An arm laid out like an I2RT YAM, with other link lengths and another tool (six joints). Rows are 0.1 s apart.
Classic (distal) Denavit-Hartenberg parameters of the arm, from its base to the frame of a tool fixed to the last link. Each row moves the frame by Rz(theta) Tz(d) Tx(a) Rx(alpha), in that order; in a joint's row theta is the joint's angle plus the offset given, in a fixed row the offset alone. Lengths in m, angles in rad.
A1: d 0.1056  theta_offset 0  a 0.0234  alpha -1.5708
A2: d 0  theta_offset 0  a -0.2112  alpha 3.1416
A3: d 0  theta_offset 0.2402  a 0.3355  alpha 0
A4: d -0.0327  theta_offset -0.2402  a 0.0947  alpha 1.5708
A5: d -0.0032  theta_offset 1.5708  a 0  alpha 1.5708
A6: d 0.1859  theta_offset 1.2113  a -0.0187  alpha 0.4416
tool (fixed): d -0.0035  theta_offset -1.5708  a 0  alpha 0
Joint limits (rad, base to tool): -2.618..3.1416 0..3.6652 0..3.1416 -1.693..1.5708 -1.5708..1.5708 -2.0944..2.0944
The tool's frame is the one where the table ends.
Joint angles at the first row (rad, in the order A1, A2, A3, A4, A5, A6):
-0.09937, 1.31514, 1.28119, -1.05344, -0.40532, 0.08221
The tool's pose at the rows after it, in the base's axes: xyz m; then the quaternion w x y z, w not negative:
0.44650, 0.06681, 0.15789, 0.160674, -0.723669, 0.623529, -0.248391
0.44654, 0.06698, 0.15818, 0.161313, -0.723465, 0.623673, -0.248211
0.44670, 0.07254, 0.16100, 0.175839, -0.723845, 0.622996, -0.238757
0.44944, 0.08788, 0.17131, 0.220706, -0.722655, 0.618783, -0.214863
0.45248, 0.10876, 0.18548, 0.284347, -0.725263, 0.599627, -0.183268
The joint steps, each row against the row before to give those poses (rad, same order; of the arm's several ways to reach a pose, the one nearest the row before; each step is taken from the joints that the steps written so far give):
0.00000, 0.00040, 0.00000, 0.00001, 0.00000, 0.00000
-0.00001, -0.00041, -0.00001, 0.00036, -0.00115, 0.00075
0.00002, 0.00039, 0.00002, 0.00381, -0.03432, 0.00536
-0.00001, 0.00266, -0.00002, 0.02481, -0.09995, 0.01716
0.00000, 0.01222, -0.00037, 0.04082, -0.14458, 0.00000

